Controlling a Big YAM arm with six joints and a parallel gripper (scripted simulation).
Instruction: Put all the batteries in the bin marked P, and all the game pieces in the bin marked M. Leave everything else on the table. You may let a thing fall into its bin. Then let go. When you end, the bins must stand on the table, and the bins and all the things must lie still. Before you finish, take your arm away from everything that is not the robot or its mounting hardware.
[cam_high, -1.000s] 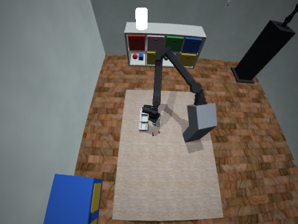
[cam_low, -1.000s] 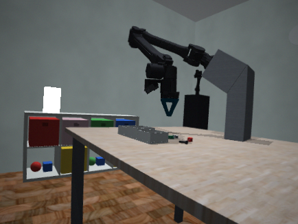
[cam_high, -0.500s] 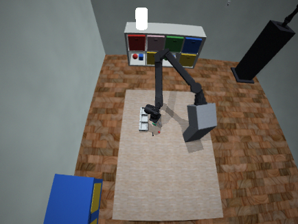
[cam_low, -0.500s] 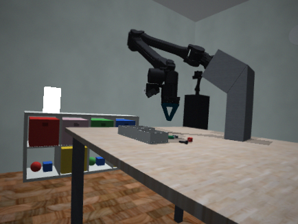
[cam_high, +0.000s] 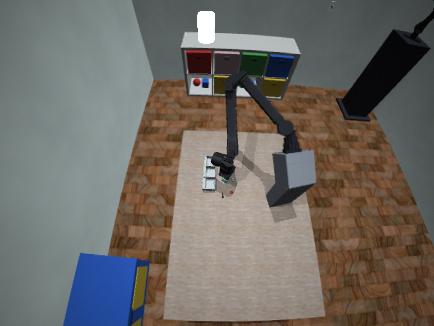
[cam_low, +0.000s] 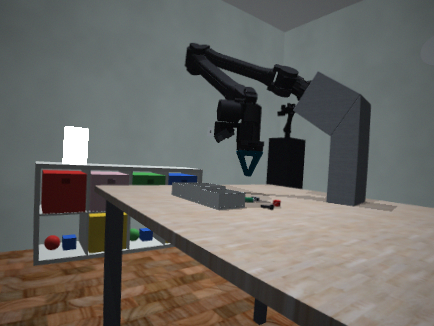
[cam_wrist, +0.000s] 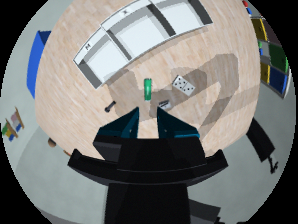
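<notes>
Now: hand 8 cm above the green piece. Round my hand: white piece (3 cm behind, 7 cm to the right, 8 cm below); then black object (2 cm ahead, 11 cm to the left, 8 cm below); then red game piece (4 cm behind, 8 cm to the left, 8 cm below).
</notes>
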